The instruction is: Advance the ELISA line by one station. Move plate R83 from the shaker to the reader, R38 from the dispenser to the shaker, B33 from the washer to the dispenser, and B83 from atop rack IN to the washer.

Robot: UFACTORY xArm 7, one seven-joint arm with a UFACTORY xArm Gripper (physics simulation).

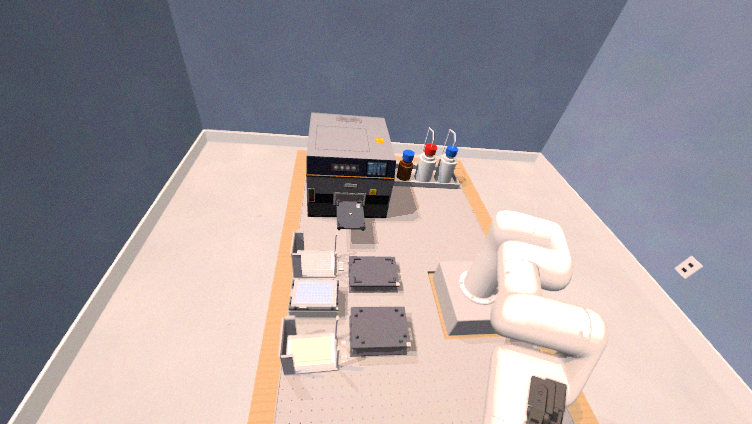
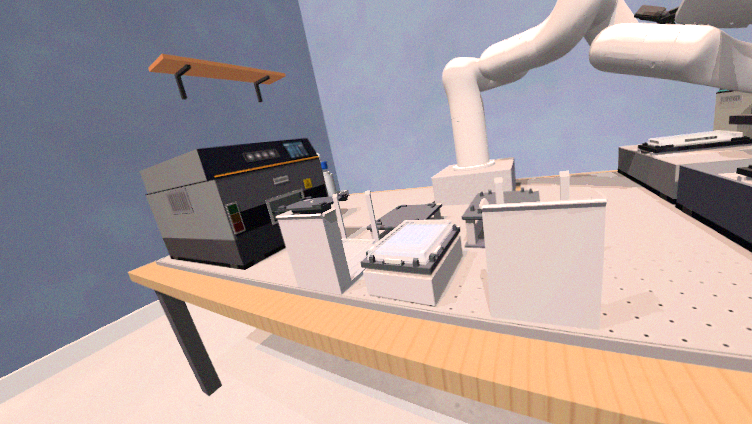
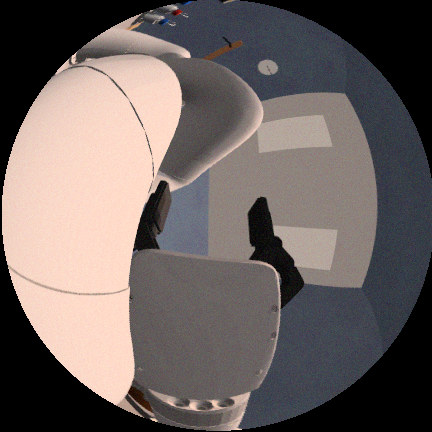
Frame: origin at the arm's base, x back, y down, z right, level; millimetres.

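Where they show: gripper, between the fingertips: (image 1: 550, 380) (image 3: 212, 196); arm's base, origin of its link: (image 1: 477, 287) (image 2: 473, 167).
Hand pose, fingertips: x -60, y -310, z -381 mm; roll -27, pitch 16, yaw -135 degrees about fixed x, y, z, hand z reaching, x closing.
Things, the pixels of their top centre, and the offset from my fingertips. "spot": a spot on its surface instead.
- plate with a bluish face, a spot on its surface: (image 2: 413, 242) (image 1: 315, 293) spot: dz +289, dx -444, dy +343 mm
- cream plate, centre of its top: (image 1: 311, 349) dz +134, dx -416, dy +362 mm
- nearer rack, a spot on its surface: (image 2: 545, 263) spot: dz +114, dx -482, dy +329 mm
- whitish plate, centre of its top: (image 2: 339, 252) (image 1: 315, 259) dz +426, dx -478, dy +362 mm
- farther rack, a spot on its surface: (image 2: 315, 252) spot: dz +397, dx -542, dy +329 mm
- white plate, centre of its top: (image 2: 690, 135) dz -89, dx +137, dy +294 mm
- grey machine, a spot on its surface: (image 2: 650, 168) spot: dz -16, dx +58, dy +347 mm
- black machine, centre of its top: (image 2: 227, 153) (image 1: 350, 135) dz +885, dx -448, dy +127 mm
- navy machine, a spot on its surface: (image 2: 710, 194) spot: dz -58, dx -166, dy +349 mm
My gripper (image 1: 547, 399) (image 2: 655, 14) (image 3: 212, 196) is open and empty, high up, near the arm's own white links and away from the plates. A plate with a bluish face (image 1: 314, 292) (image 2: 413, 242) sits level in the clipped dark nest of a low device between two white racks. A cream plate (image 1: 313, 351) lies in the nearer rack (image 1: 287, 344) (image 2: 545, 263). A whitish plate (image 1: 317, 263) lies in the farther rack (image 1: 298, 252) (image 2: 315, 252). A white plate (image 2: 689, 138) sits on a grey machine (image 2: 650, 168). Plate labels are unreadable.
A big grey and black machine (image 1: 350, 136) (image 2: 194, 210) has its dark tray (image 1: 350, 213) out without a plate. Two dark stands (image 1: 374, 269) (image 1: 378, 325) stand beside the racks. Bottles (image 1: 425, 168) stand behind. A navy machine (image 2: 710, 194) is at the right. The arm's link (image 3: 80, 190) is close to the fingers.
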